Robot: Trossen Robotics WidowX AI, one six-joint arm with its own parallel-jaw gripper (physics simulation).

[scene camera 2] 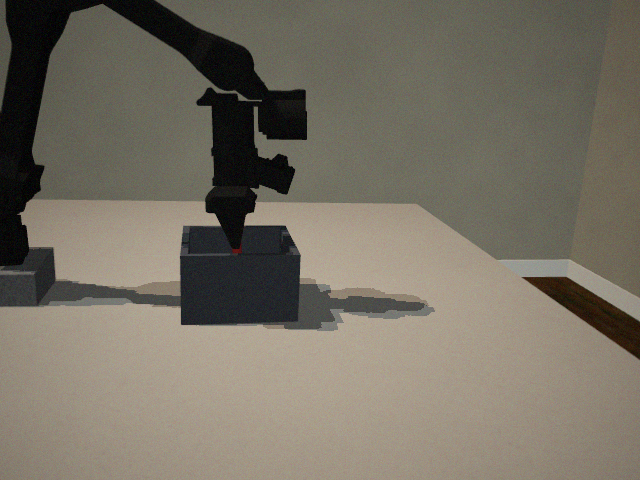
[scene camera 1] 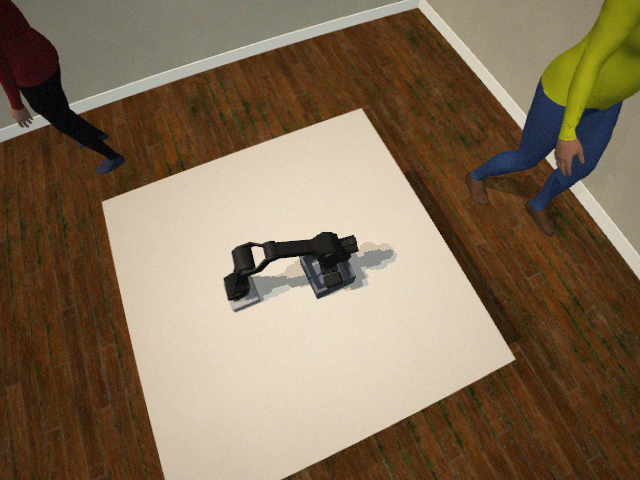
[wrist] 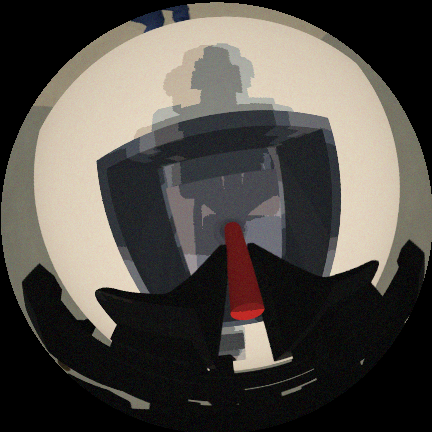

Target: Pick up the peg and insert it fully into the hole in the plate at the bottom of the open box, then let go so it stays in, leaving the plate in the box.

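Places are measured from the arm's base along level axes (x ahead, y left, z up), in centimetres.
Pixels of known places: gripper, between the fingertips: (scene camera 2: 236, 246) (scene camera 1: 326, 267) (wrist: 236, 249); arm's base, origin of its link: (scene camera 2: 0, 258) (scene camera 1: 238, 290) (wrist: 220, 358).
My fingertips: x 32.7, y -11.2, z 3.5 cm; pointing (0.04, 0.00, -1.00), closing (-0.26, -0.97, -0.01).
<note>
Ahead of a thing's pixels: the offset from my fingertips to its middle. "pt": to the spot under its first point. Level surfaces: height alone.
My gripper (scene camera 2: 236, 248) (wrist: 236, 249) is shut on the red peg {dx +0.0, dy +0.0, dz +0.9 cm} (scene camera 2: 236, 251) (wrist: 243, 285), its fingertips just inside the top of the open box. The dark grey box {dx +0.3, dy +0.2, dz -3.8 cm} (scene camera 1: 339, 289) (scene camera 2: 240, 289) (wrist: 137, 215) stands upright under the wrist. In the wrist view the grey plate (wrist: 265, 235) lies at the box's bottom. A dark round hole {pt dx +0.1, dy +1.1, dz -3.8 cm} (wrist: 220, 231) shows around the peg's lower end, which covers part of it. Whether the peg's tip is above the hole or inside it, I cannot tell. In scene camera 2 the box's near wall hides the peg's lower part.
The arm's base stands on a grey block (scene camera 1: 248, 304) (scene camera 2: 43, 276) to the left of the box, on a large pale table top {dz -8.7 cm} (scene camera 1: 232, 387) (scene camera 2: 361, 387). The box walls rise on all sides of the peg. Two people (scene camera 1: 33, 59) (scene camera 1: 584, 103) are on the floor beyond the table.
</note>
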